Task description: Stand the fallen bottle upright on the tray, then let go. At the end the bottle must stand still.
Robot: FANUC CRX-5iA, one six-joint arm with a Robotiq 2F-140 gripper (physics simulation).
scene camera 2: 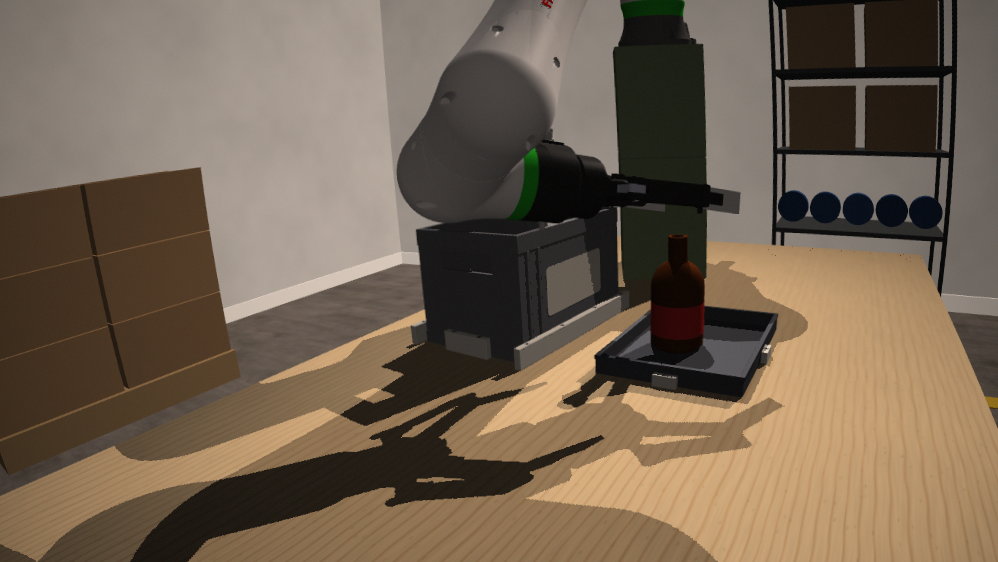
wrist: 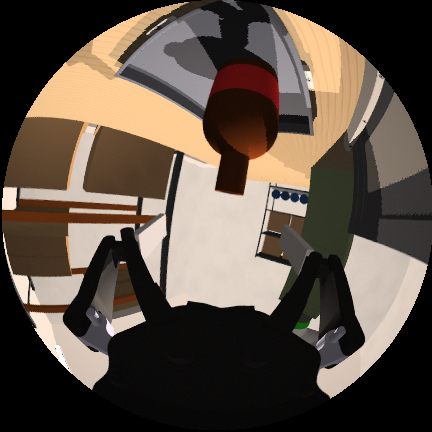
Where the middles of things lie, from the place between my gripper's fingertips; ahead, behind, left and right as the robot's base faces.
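The tall dark bin (scene camera 2: 507, 280) is 270 mm to the right of my hand, 40 mm ahead of it and 110 mm below it. As for the black tray (scene camera 2: 733, 339), I find it 10 mm to the left of my hand and 30 mm ahead of it, and it sits 190 mm below. The grey rail (scene camera 2: 539, 347) is 40 mm ahead of my hand, 170 mm to the right of it and 190 mm below it. There is also the brown bottle (scene camera 2: 677, 288), 20 mm to the right of my hand, 40 mm ahead and 120 mm below.
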